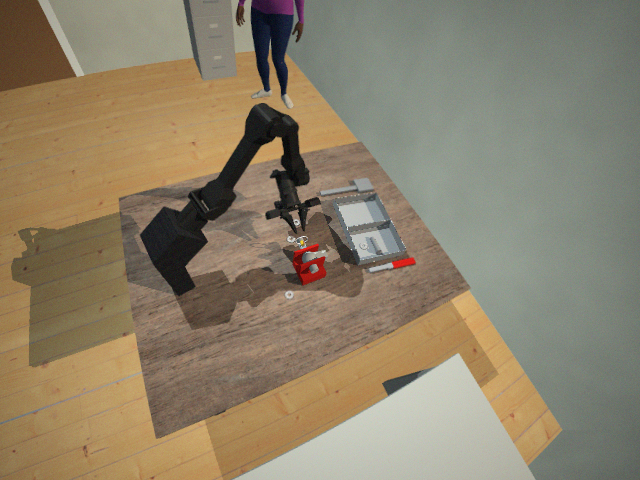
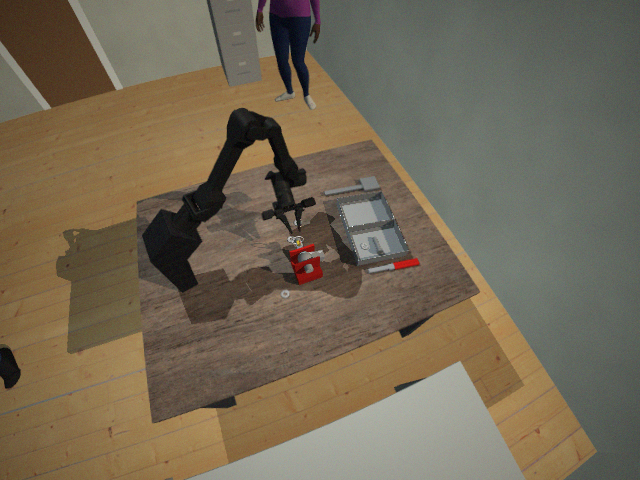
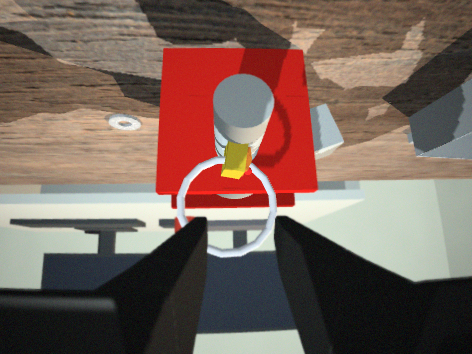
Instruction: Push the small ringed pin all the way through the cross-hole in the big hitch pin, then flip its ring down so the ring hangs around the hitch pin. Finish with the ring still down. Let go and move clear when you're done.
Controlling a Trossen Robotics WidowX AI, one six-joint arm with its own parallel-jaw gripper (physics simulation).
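Frame: origin at the arm's base, x up, y right, z ahead, level; millimetres.
Where they show: gripper, fingertip midpoint: [image 1: 300,232] [image 2: 295,232] [image 3: 241,227]; arm's base, origin of the base link: [image 1: 186,224] [image 2: 182,225].
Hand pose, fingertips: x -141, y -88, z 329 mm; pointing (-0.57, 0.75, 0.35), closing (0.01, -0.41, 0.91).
Note:
Things, the pixels of their top centre, and the offset from my fingertips. "spot": a spot on its surface instead.
- red bracket, surface spot: [image 3: 187,100] spot: dx -80, dy +56, dz -4 mm
- small pin's yellow head, middle of its top: [image 3: 234,175] [image 1: 302,242] [image 2: 298,241] dx -26, dy +21, dz +9 mm
- grey two-part tray, middle of its top: [image 2: 371,222] [image 1: 369,223] dx -76, dy -116, dz +282 mm
- hammer, middle of its top: [image 2: 351,186] [image 1: 346,186] dx -102, dy -328, dz +208 mm
- red-handled tool, middle of its top: [image 2: 394,265] [image 1: 392,264] dx -107, dy +52, dz +366 mm
- loose washer, middle of its top: [image 3: 124,123] [image 1: 289,294] [image 2: 285,293] dx -115, dy +183, dz -26 mm
The grey hitch pin [image 1: 313,268] [image 2: 309,268] [image 3: 243,102] lies through the red bracket [image 1: 313,279] [image 2: 310,277] [image 3: 187,100]. The small pin's yellow head [image 1: 301,242] [image 2: 297,242] [image 3: 235,161] sits at the upper side of the hitch pin's near end. Its shank is hidden, so its depth in the cross-hole cannot be told. Its pale ring [image 3: 180,200] stands up from the head, above the hitch pin, not around it. My gripper [image 1: 300,230] [image 2: 295,230] [image 3: 241,227] is partly open and empty, with its fingertips apart, facing the raised ring from the arm's side.
A grey two-part tray [image 1: 369,225] [image 2: 372,225] lies right of the bracket. A hammer [image 1: 363,186] [image 2: 369,183] lies behind it and a red-handled tool [image 1: 403,264] [image 2: 406,264] in front. A loose washer [image 1: 289,295] [image 2: 285,293] [image 3: 124,122] lies near the bracket.

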